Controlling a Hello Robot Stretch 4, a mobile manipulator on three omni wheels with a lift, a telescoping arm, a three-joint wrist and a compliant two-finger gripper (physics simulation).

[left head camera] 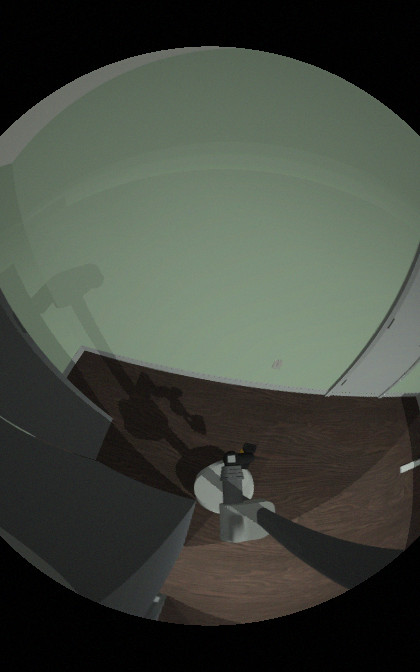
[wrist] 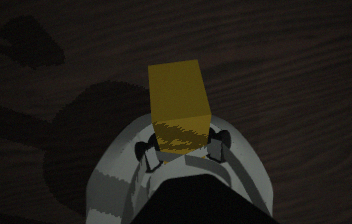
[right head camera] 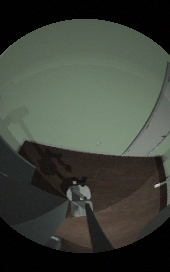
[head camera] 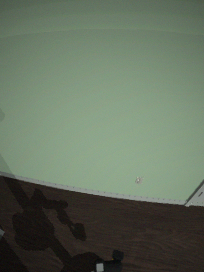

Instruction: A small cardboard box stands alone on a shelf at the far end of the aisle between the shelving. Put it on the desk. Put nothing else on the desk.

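Places are measured from the robot's base along level axes (x left, y down, z back), in millimetres.
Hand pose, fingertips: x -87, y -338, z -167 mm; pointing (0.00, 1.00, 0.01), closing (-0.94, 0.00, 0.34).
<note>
After its pixels a point has its place.
The small cardboard box (wrist: 179, 92) {x -110, y -415, z -220 mm} looks yellow-brown in the wrist view. My gripper (wrist: 182, 141) {x -87, y -339, z -167 mm} is shut on it, with a dark fingertip at each side of its near end and dark wood floor beneath. In the left head view a sliver of the box (left head camera: 241, 452) shows beside the dark gripper (left head camera: 248, 449), which is out in front of the round base. The gripper also shows small at the bottom of the head view (head camera: 117, 256) {x -101, y -616, z -217 mm} and in the right head view (right head camera: 83, 180) {x -96, y -675, z -185 mm}. The desk cannot be made out in these views.
A green wall (head camera: 100, 110) {x -55, y -1128, z -972 mm} (left head camera: 215, 260) (right head camera: 85, 105) {x -177, y -1118, z -943 mm} stands ahead. Grey shelving panels (left head camera: 120, 535) (right head camera: 40, 217) {x 209, y -1045, z 142 mm} are close on the left. A light grey door-like panel (left head camera: 387, 330) (right head camera: 155, 125) {x -1346, y -1054, z -648 mm} is at the right. A short white bar (left head camera: 411, 466) shows at the right edge.
</note>
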